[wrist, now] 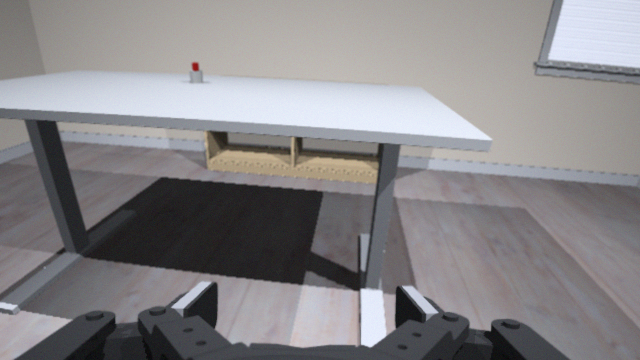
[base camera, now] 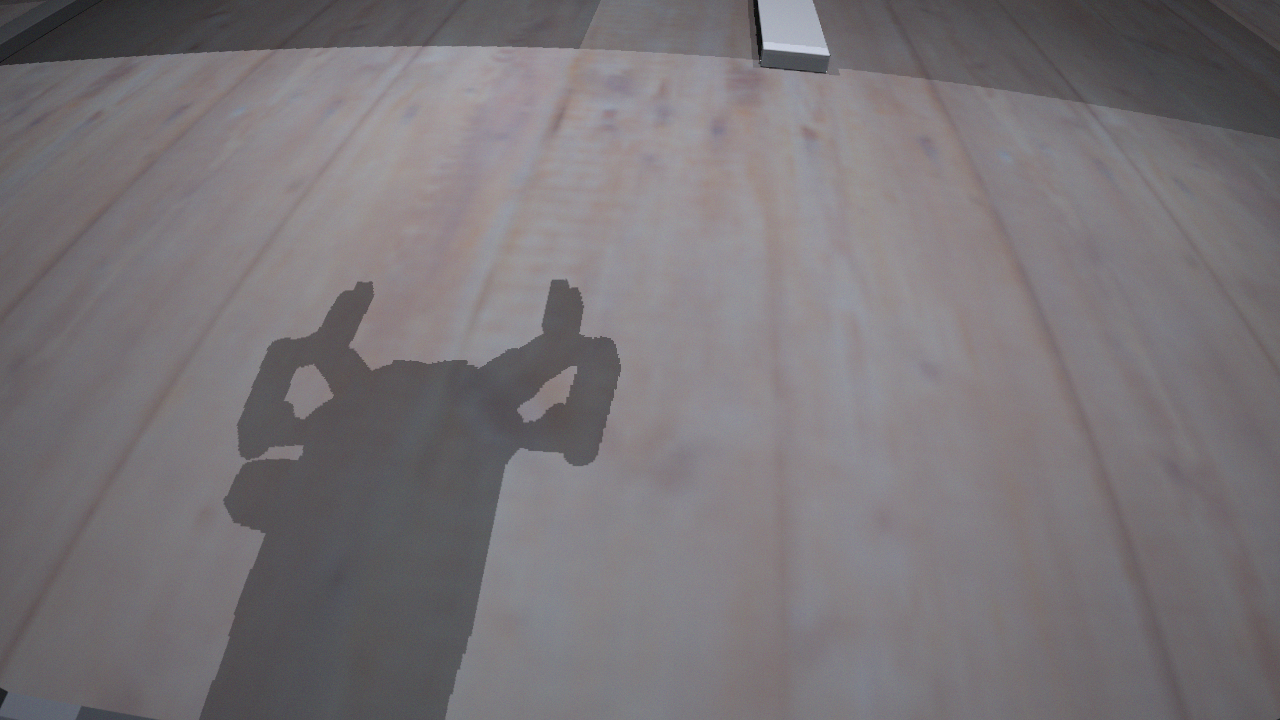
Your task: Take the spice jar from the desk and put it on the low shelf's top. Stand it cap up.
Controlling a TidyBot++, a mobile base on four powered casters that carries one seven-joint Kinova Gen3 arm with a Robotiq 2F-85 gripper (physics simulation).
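Places are measured from the arm's base along level axes (x right, y back, z down), in millimetres.
Pixels of known places: gripper, between the fingertips: [wrist: 306,304].
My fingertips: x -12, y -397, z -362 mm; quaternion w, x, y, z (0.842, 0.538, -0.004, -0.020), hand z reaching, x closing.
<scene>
Ahead of a thing's pixels: the offset from my fingertips to its top centre. "spot": to the spot under its first point. Level surfaces: height alone.
The spice jar {dx -463, dy -1042, dz -30 mm} [wrist: 196,74], a small grey jar with a red cap, stands upright towards the far side of the white desk {dz +38 mm} [wrist: 280,110], left of centre in the wrist view. The low shelf [wrist: 292,172], light wood with open compartments, stands on the floor by the far wall and shows beneath the desk; its top is hidden behind the desk top. My gripper [wrist: 306,304] is open and empty, well short of the desk. In the base camera view the gripper's shadow falls on the floor; the jar and the shelf do not show there.
The desk's right leg {spot: dx +213, dy -822, dz +409 mm} [wrist: 384,215] stands ahead, its white foot [wrist: 372,317] [base camera: 793,35] reaching towards me. The left leg {spot: dx -1011, dy -915, dz +436 mm} [wrist: 56,190] stands at the left with its own long foot. A window [wrist: 595,35] is on the wall at the upper right.
</scene>
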